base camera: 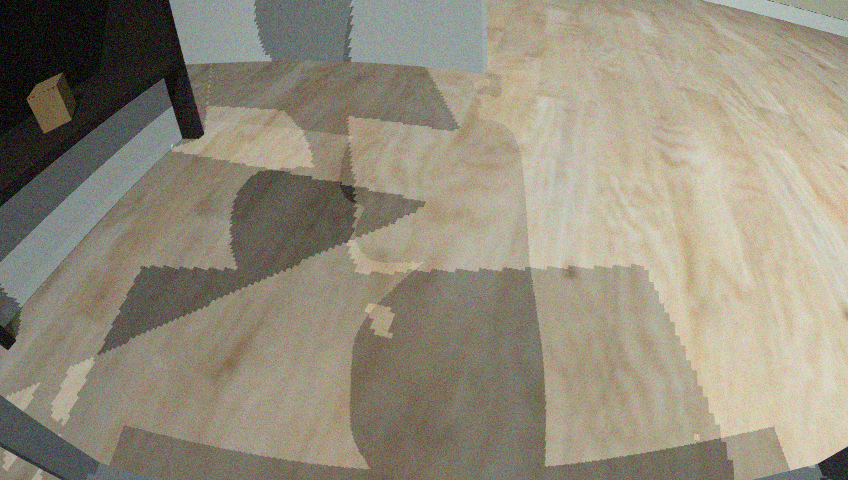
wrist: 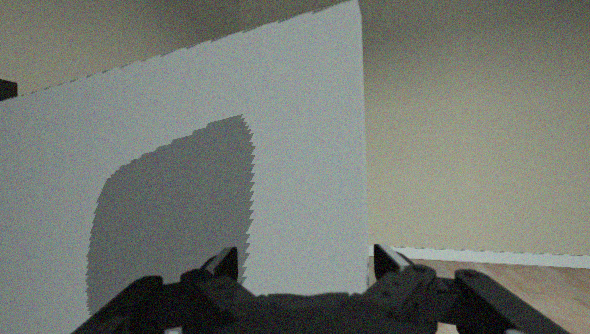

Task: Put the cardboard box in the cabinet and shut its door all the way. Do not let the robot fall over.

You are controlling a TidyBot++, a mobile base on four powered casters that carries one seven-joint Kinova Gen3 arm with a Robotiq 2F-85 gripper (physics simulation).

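Frame: origin at the arm's base, x ahead, y left, z up, level; metres.
Seen in the pictures: gripper, fingertip midpoint: (wrist: 305, 260).
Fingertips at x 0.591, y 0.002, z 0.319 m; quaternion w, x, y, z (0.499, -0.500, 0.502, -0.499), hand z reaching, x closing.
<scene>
A point is followed by its place in that frame.
The cardboard box (base camera: 51, 104) {x 0.562, y 0.578, z -0.192 m} sits inside the dark cabinet (base camera: 185, 104) {x 0.760, y 0.469, z -0.321 m} at the upper left of the base camera view, on the cabinet's bottom. The light grey door (base camera: 416, 32) {x 0.603, y 0.039, z -0.200 m} (wrist: 310, 150) {x 0.586, y -0.003, z 0.388 m} stands wide open, sticking out from the cabinet's right side. In the wrist view the door fills the left and middle, and its free vertical edge is right of centre. My gripper (wrist: 305, 260) {x 0.591, y 0.002, z 0.319 m} is open and empty, in front of the door, with its right finger just past the door's free edge. A small dark corner at the wrist view's left edge looks like part of the cabinet.
Wood floor (base camera: 624, 178) {x 0.598, y -0.234, z -0.396 m} spreads in front and to the right, with shadows of the robot across it. A beige wall (wrist: 480, 150) {x 2.344, y -1.381, z 0.458 m} with a white baseboard (wrist: 480, 256) {x 2.338, y -1.353, z -0.351 m} stands beyond the door. Dark cabinet legs stand on the floor at the left.
</scene>
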